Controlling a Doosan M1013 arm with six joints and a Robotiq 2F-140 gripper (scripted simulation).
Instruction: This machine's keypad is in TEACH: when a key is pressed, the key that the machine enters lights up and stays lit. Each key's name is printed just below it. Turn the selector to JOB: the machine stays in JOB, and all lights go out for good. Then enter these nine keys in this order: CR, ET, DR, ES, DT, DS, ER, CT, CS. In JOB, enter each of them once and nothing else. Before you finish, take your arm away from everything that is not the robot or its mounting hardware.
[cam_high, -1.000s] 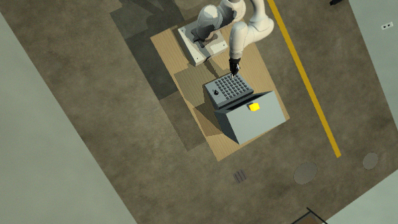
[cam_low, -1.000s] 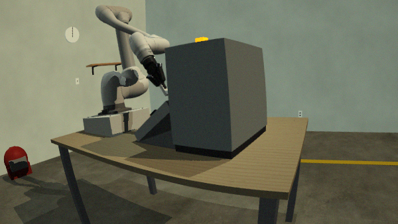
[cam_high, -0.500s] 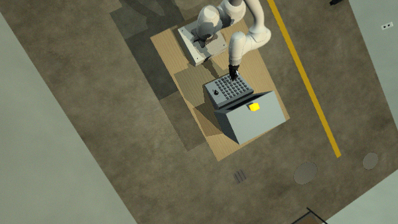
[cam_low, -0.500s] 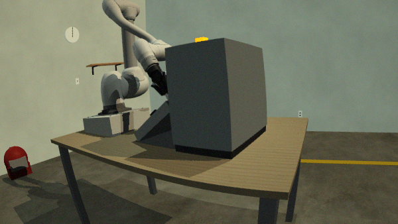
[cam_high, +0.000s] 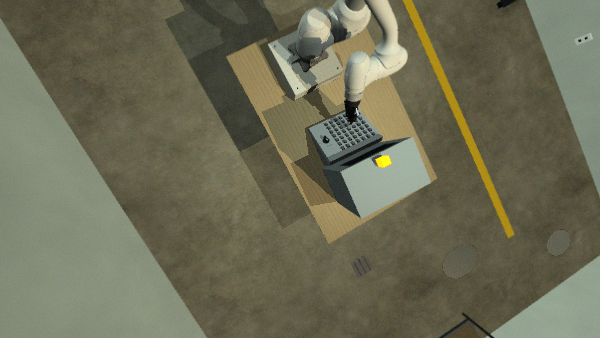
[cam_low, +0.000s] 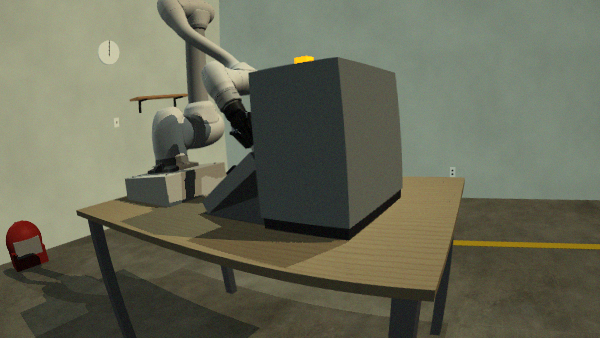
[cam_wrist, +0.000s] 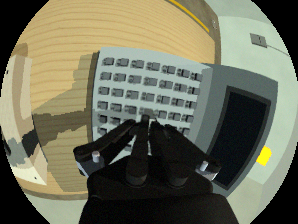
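Right now the key is 10 mm ahead of my hand, 30 mm to the left of it and 60 mm below it. Round my hand: sloped keypad 40 mm ahead, 60 mm to the right, 80 mm below; black selector knob 160 mm to the right, 30 mm below.
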